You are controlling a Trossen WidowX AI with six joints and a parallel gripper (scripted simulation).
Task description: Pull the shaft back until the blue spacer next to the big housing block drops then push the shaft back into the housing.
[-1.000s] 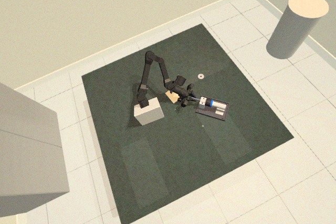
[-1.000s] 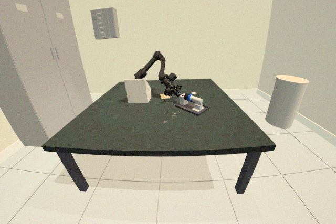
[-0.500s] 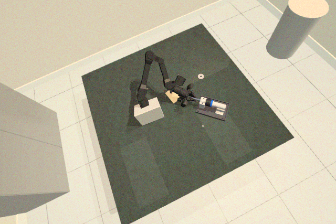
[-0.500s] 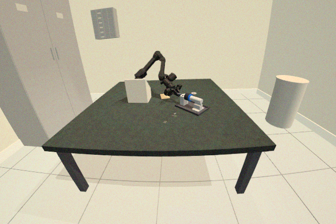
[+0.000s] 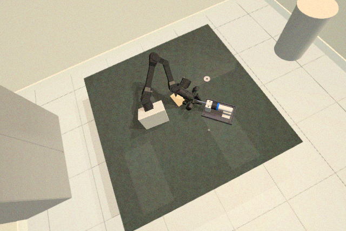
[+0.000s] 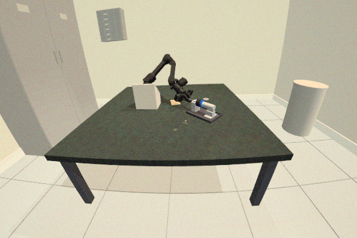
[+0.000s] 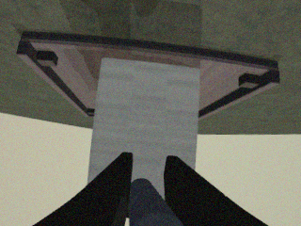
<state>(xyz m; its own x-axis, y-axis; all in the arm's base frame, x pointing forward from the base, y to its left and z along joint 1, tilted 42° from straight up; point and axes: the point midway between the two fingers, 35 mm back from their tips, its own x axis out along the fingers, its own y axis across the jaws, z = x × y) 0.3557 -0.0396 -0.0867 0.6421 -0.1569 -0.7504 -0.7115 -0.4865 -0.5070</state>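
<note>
Right now my gripper tip is 20 mm short of the shaft, 20 mm to the left of it and 20 mm below it. Also, from my gripper tip: tiny loose part (50 mm behind, 190 mm to the right, 60 mm below); then dark spacer (60 mm ahead, 60 mm to the right, 20 mm above); then blue spacer (80 mm ahead, 80 mm to the right, 20 mm above).
</note>
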